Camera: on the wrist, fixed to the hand. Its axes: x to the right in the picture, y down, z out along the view.
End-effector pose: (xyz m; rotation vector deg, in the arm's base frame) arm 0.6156 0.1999 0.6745 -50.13 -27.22 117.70
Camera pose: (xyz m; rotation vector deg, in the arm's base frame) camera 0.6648 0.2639 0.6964 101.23 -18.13 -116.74
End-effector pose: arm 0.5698 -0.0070 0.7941 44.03 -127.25 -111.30
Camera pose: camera 0.5823 -0.0414 0.7189 -15.14 -77.47 -56.00
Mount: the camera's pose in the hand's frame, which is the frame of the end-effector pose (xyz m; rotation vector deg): 0.0228 -0.0774 -0.0220 -13.53 34.57 81.10
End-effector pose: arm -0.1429 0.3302 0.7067 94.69 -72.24 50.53
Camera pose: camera -0.0631 0.3518 0.7195 1.11 -107.64 99.61
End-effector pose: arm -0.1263 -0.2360 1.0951 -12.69 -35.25 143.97
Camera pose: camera -0.1035 -0.1572 1.1113 72.20 20.19 -117.08
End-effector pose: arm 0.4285 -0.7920 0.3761 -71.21 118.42 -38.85
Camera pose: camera 0.4489 -0.8429 0.4392 33.65 162.30 -4.70
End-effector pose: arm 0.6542 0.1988 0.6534 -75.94 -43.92 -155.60
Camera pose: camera 0.6057 0.2615 0.6267 -29.91 25.69 -100.78
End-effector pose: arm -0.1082 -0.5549 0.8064 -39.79 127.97 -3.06
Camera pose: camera -0.1001 -0.6359 0.8257 58.66 161.22 44.97
